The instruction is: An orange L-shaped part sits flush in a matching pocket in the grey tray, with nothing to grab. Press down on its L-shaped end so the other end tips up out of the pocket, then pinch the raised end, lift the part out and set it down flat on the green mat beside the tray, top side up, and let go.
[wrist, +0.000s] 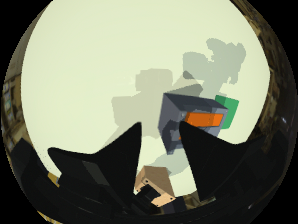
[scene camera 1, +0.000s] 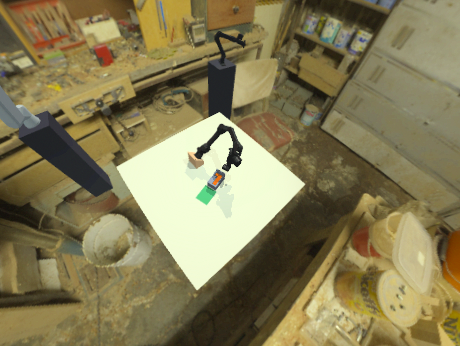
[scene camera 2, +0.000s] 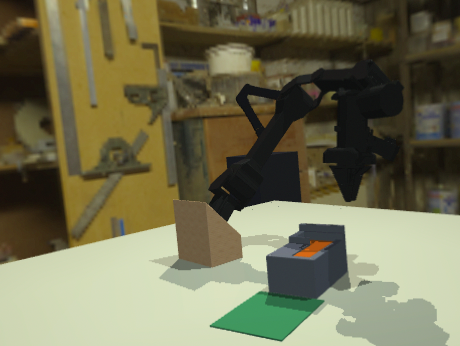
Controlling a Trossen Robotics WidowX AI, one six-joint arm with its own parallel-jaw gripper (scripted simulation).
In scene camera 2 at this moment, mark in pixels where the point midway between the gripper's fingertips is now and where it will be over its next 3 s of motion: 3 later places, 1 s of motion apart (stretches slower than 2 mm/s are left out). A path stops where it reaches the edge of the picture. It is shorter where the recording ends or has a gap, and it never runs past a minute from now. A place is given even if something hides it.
My gripper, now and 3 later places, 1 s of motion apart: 350, 201; 323, 237; 325, 248; 320, 198
